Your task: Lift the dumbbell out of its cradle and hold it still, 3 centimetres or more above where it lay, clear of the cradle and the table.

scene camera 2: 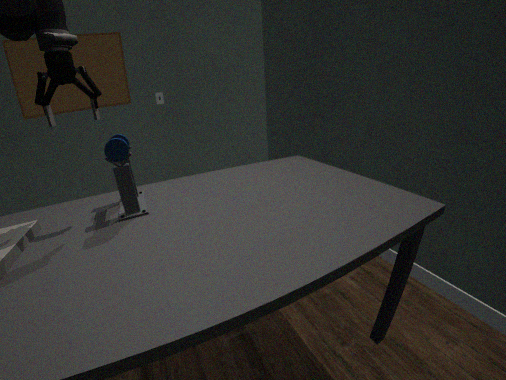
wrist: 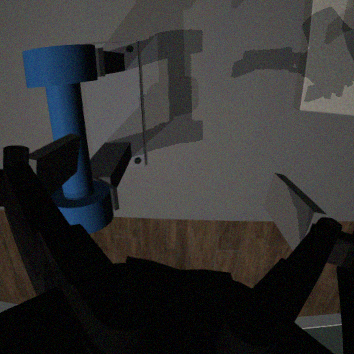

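The blue dumbbell (scene camera 2: 117, 150) (wrist: 66, 110) rests across the top of its grey, two-armed cradle (scene camera 2: 128, 192) (wrist: 113, 157), which stands on the table (scene camera 2: 250, 225) (wrist: 225, 165). My gripper (scene camera 2: 74, 121) (wrist: 175, 171) is open and empty. In the scene view it hangs above and to the left of the dumbbell. In the wrist view the dumbbell is at the left, and the left finger's pad overlaps its handle in the picture; the other finger is far to the right. Part of the handle is hidden behind that pad, and contact cannot be judged.
A pale, flat-looking object (scene camera 2: 25, 230) (wrist: 312, 60) lies on the table to the left in the scene view and at the upper right in the wrist view. Shadows of the arm and cradle fall on the table. A cork board (scene camera 2: 105, 55) hangs on the wall behind.
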